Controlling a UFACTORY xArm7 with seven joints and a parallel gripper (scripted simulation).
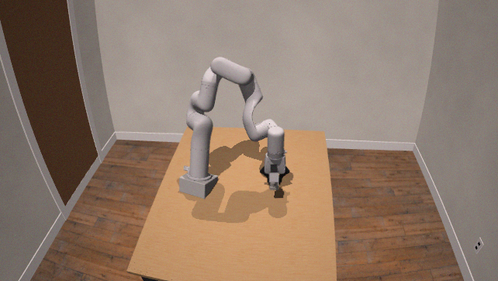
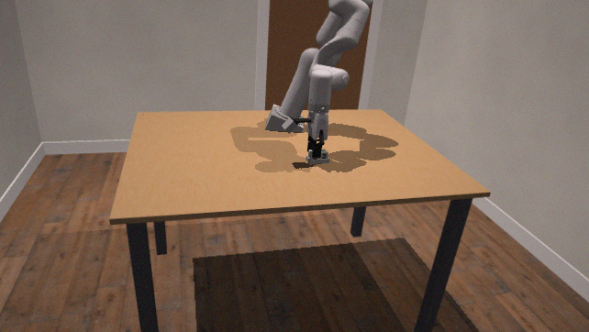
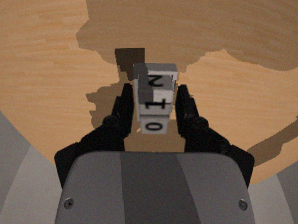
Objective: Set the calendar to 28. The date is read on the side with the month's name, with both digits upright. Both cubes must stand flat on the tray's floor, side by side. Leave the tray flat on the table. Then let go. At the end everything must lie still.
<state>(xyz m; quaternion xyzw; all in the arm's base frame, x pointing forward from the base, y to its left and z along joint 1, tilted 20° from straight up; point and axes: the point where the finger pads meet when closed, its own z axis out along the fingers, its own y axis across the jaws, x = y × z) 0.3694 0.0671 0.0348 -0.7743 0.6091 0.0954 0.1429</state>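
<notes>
Now: the grey calendar tray 40 mm below my hand, 20 mm to the left of it and 10 mm behind it.
</notes>
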